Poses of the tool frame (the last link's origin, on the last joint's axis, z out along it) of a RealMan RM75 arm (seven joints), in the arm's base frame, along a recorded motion.
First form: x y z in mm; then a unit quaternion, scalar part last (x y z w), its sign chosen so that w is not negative.
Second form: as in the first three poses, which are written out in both.
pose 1, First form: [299.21, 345.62, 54.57, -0.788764, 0.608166, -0.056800, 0.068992]
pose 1, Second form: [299.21, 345.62, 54.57], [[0.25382, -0.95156, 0.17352], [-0.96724, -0.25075, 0.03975], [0.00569, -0.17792, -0.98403]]
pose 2, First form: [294.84, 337.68, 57.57, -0.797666, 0.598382, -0.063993, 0.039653]
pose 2, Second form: [294.84, 337.68, 57.57], [[0.27569, -0.94954, 0.14955], [-0.95969, -0.28073, -0.01332], [0.05463, -0.13984, -0.98867]]
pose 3, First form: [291.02, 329.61, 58.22, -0.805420, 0.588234, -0.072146, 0.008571]
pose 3, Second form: [291.02, 329.61, 58.22], [[0.29755, -0.94631, 0.12630], [-0.94879, -0.30781, -0.07107], [0.10613, -0.09868, -0.98944]]
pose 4, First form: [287.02, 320.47, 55.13, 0.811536, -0.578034, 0.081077, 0.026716]
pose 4, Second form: [287.02, 320.47, 55.13], [[0.31861, -0.94252, 0.10071], [-0.93386, -0.33033, -0.13709], [0.16248, -0.05037, -0.98543]]
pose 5, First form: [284.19, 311.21, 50.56, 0.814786, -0.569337, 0.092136, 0.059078]
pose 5, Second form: [284.19, 311.21, 50.56], [[0.33473, -0.93866, 0.08287], [-0.91689, -0.34473, -0.20118], [0.21741, -0.00864, -0.97604]]
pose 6, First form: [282.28, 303.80, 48.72, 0.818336, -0.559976, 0.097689, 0.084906]
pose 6, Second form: [282.28, 303.80, 48.72], [[0.35377, -0.93309, 0.06479], [-0.89991, -0.35844, -0.24837], [0.25498, 0.02956, -0.96650]]
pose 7, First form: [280.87, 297.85, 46.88, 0.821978, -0.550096, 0.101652, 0.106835]
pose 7, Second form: [280.87, 297.85, 46.88], [[0.37412, -0.92605, 0.04957], [-0.88261, -0.37196, -0.28747], [0.28465, 0.06380, -0.95651]]
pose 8, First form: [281.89, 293.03, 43.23, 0.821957, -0.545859, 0.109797, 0.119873]
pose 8, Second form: [281.89, 293.03, 43.23], [[0.37997, -0.92367, 0.04963], [-0.87102, -0.37534, -0.31693], [0.31136, 0.07719, -0.94715]]
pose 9, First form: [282.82, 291.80, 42.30, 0.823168, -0.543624, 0.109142, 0.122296]
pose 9, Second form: [282.82, 291.80, 42.30], [[0.38512, -0.92168, 0.04672], [-0.86829, -0.37903, -0.32000], [0.31265, 0.08268, -0.94626]]
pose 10, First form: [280.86, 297.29, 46.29, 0.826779, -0.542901, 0.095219, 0.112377]
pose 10, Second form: [280.86, 297.29, 46.29], [[0.39238, -0.91912, 0.03543], [-0.87632, -0.38526, -0.28921], [0.27947, 0.08243, -0.95661]]
